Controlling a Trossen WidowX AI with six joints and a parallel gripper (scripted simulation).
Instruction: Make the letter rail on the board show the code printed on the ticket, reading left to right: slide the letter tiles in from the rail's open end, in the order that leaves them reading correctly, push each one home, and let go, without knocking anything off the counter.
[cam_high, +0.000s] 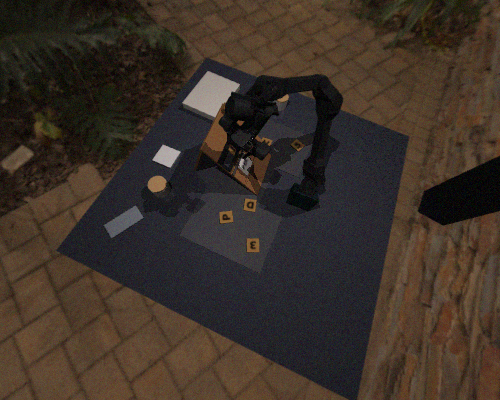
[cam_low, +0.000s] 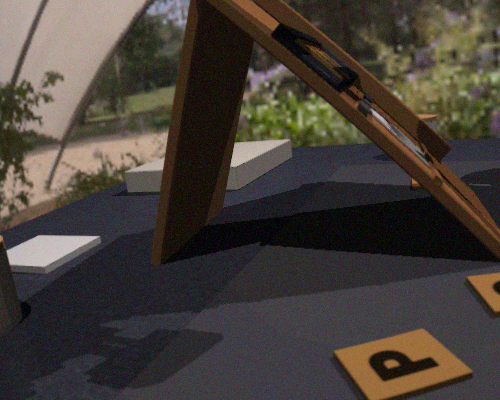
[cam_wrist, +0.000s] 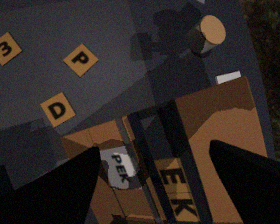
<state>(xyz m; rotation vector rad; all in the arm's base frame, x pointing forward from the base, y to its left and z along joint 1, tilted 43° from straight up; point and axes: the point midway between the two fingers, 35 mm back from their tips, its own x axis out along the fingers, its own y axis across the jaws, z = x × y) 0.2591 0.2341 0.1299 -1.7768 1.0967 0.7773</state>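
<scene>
Right now my gripper tip is 28 cm above the letter tile, 16 cm to the right of it and 6 cm past it. Also, from my gripper tip: grey card: 42 cm to the left, 31 cm ahead, 28 cm below; then white card: 37 cm ahead, 28 cm below, 6 cm to the left; then white ticket: 18 cm below, 7 cm to the right, 1 cm behind.
</scene>
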